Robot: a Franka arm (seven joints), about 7 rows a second.
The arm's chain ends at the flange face. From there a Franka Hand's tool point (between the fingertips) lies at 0.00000 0.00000 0.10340 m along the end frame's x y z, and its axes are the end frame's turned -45 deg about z.
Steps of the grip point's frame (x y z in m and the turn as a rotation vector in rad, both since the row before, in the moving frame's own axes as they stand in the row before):
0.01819, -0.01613, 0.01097, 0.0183, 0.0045, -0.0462
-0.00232, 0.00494, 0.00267, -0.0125, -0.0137, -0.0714
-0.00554, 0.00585, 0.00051, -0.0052, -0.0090, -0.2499
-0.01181, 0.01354, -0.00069, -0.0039, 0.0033, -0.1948
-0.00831, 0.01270, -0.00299, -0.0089, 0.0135, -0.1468
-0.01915, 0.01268, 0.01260, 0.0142, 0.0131, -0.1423
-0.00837, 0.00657, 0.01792, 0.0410, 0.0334, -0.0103
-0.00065, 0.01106, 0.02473, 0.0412, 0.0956, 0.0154
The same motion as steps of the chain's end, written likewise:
0.00250, -0.02262, 0.01099, 0.0161, -0.0098, -0.0462
0.00187, 0.00322, 0.00269, -0.0185, -0.0008, -0.0714
0.00037, 0.00699, 0.00052, -0.0100, -0.0027, -0.2499
0.00070, 0.01793, -0.00069, -0.0004, 0.0051, -0.1948
0.00150, 0.01531, -0.00298, 0.0033, 0.0158, -0.1468
-0.00435, 0.02449, 0.01262, 0.0193, -0.0008, -0.1423
-0.00069, 0.01600, 0.01806, 0.0526, -0.0054, -0.0103
0.00331, 0.01823, 0.02529, 0.0967, 0.0385, 0.0154

